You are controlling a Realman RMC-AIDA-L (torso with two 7-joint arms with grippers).
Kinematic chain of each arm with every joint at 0, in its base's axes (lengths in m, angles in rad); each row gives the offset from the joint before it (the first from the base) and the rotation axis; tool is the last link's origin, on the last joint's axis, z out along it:
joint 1: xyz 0 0 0.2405 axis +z
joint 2: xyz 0 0 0 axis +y
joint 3: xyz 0 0 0.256 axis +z
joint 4: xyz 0 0 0 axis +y
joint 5: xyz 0 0 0.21 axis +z
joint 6: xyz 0 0 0 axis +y
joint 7: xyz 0 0 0.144 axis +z
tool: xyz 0 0 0
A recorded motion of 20 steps. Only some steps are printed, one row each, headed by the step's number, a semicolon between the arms.
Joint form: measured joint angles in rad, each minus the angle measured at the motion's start. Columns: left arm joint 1, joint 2, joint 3, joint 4, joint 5, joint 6, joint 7; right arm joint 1, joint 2, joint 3, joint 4, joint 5, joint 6, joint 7.
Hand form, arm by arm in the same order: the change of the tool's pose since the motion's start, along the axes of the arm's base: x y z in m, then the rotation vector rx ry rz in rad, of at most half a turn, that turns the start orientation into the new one. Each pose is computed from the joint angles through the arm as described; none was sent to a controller.
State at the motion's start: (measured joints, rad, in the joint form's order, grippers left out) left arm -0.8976 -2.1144 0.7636 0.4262 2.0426 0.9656 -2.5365; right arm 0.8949 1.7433 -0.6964 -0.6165 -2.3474 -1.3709 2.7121
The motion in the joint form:
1: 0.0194 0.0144 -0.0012 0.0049 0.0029 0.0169 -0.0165; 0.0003 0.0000 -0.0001 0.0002 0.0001 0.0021 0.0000
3: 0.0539 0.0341 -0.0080 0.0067 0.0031 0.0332 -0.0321; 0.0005 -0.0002 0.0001 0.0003 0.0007 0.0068 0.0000
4: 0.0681 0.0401 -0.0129 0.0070 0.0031 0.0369 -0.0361; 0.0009 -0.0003 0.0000 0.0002 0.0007 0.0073 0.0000
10: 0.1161 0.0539 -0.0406 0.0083 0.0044 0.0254 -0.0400; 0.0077 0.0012 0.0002 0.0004 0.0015 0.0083 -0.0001
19: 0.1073 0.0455 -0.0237 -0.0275 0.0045 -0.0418 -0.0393; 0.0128 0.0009 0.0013 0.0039 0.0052 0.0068 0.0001
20: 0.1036 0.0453 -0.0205 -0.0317 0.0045 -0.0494 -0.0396; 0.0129 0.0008 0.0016 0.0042 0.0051 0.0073 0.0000
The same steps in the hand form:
1: -0.0094 -0.0015 0.0068 -0.0020 -0.0036 0.0234; 0.0000 0.0003 0.0001 0.0019 -0.0004 0.0001
3: -0.0266 -0.0053 0.0162 0.0025 -0.0097 0.0664; 0.0000 0.0010 0.0005 0.0068 -0.0010 0.0000
4: -0.0335 -0.0071 0.0194 0.0065 -0.0127 0.0846; -0.0002 0.0011 0.0006 0.0073 -0.0013 0.0005
10: -0.0583 -0.0126 0.0297 0.0423 -0.0171 0.1528; -0.0035 0.0026 -0.0001 0.0073 0.0003 0.0074
19: -0.0627 -0.0126 0.0195 0.0518 0.0109 0.1849; -0.0059 0.0034 -0.0006 0.0054 0.0062 0.0111
20: -0.0622 -0.0119 0.0186 0.0526 0.0153 0.1855; -0.0058 0.0035 -0.0005 0.0059 0.0063 0.0110

